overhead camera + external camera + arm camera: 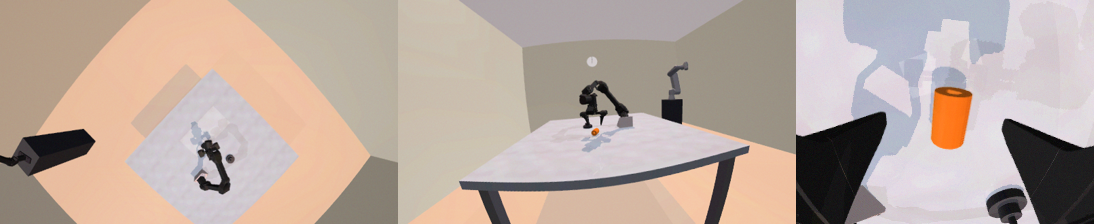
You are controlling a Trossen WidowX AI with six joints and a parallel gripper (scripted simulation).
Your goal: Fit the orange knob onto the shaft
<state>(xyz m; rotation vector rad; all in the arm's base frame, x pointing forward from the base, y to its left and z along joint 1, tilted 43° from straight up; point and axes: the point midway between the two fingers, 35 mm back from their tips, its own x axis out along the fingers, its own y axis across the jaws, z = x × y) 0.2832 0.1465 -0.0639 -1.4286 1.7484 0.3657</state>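
Now: gripper tip 50 mm above the orange knob and 20 mm to the left of it. Also, from my gripper tip: round dark pedestal 260 mm to the right, 40 mm below, 40 mm ahead.
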